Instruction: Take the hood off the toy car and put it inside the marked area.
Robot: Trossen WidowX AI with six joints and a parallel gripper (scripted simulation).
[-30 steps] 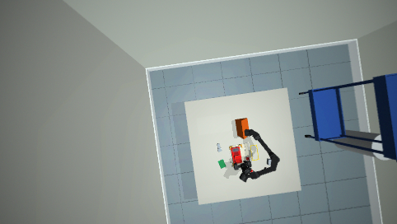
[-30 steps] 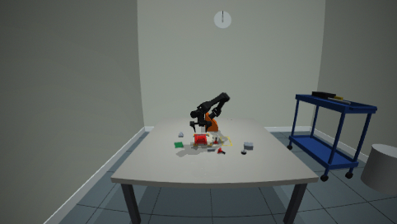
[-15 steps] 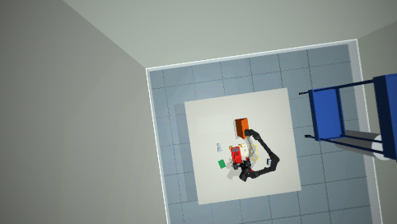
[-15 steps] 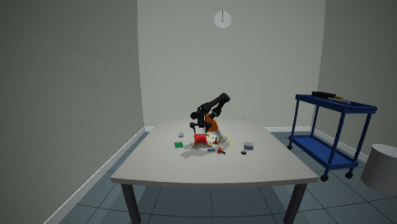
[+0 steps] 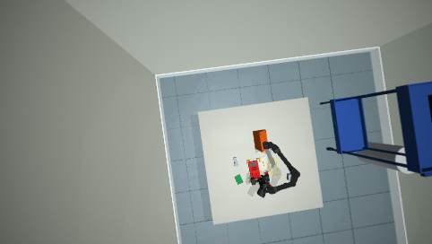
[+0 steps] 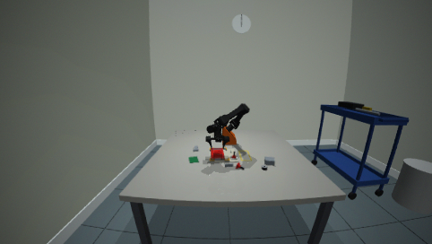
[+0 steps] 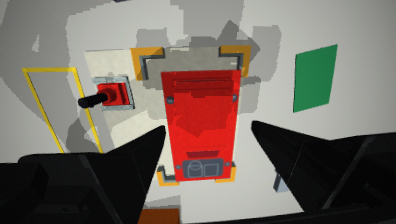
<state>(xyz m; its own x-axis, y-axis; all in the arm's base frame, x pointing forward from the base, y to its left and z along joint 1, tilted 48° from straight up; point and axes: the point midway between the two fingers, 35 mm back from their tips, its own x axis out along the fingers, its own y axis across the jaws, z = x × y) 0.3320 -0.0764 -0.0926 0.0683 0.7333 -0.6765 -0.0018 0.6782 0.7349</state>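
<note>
Now: the hood 4 cm below my gripper tip and 1 cm behind it. The rest, counted from my gripper tip: green piece (19 cm to the right, 8 cm below, 3 cm ahead).
</note>
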